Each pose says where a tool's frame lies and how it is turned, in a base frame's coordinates. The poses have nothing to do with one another.
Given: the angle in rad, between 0 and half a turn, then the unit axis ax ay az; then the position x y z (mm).
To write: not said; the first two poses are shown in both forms.
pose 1, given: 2.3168 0.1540 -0.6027 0.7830 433.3 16.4 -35.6
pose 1, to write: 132.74 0.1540 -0.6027 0.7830 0.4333 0.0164 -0.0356
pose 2, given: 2.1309 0.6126 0.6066 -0.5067 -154.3 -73.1 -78.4
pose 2, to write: 122.09 0.6126 0.6066 -0.5067 -0.1543 -0.0731 -0.0784
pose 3, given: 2.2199 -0.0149 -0.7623 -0.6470 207.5 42.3 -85.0
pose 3, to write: 127.19 -0.0149 -0.7623 -0.6470 0.2075 0.0423 -0.0850
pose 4, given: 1.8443 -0.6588 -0.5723 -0.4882 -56.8 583.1 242.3
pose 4, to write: 105.67 -0.6588 -0.5723 -0.4882 -0.0568 0.5831 0.2423
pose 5, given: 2.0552 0.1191 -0.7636 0.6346 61.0 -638.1 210.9
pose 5, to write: 117.75 0.1191 -0.7636 0.6346 0.0610 -0.6381 0.2109
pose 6, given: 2.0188 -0.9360 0.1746 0.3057 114.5 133.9 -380.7
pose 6, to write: 115.67 -0.9360 0.1746 0.3057 0.1145 0.1339 -0.3807
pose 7, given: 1.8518 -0.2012 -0.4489 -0.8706 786.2 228.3 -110.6
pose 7, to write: 106.10 -0.2012 -0.4489 -0.8706 0.7862 0.2283 -0.1106
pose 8, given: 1.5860 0.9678 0.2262 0.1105 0.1 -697.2 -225.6
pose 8, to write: 90.87 0.9678 0.2262 0.1105 0.0001 -0.6972 -0.2256
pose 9, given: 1.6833 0.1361 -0.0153 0.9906 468.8 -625.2 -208.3
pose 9, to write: 96.45 0.1361 -0.0153 0.9906 0.4688 -0.6252 -0.2083
